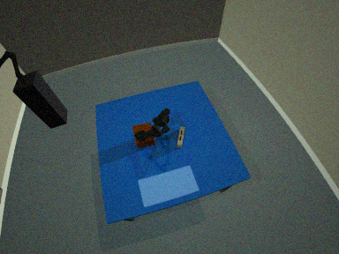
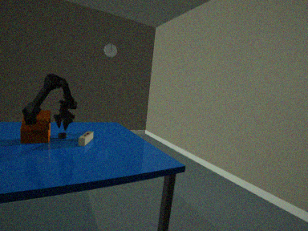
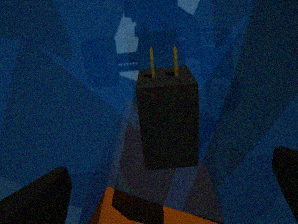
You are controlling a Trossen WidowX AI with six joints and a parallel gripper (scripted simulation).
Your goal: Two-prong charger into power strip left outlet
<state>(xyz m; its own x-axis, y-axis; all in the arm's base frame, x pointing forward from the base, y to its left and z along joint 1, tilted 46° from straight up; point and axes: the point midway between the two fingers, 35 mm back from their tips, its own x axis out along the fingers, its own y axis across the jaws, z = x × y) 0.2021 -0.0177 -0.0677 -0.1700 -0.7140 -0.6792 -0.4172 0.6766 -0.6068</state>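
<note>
Right now my gripper tip is 20 mm short of the black two-prong charger, 10 mm to the right of it and 50 mm above it.
</note>
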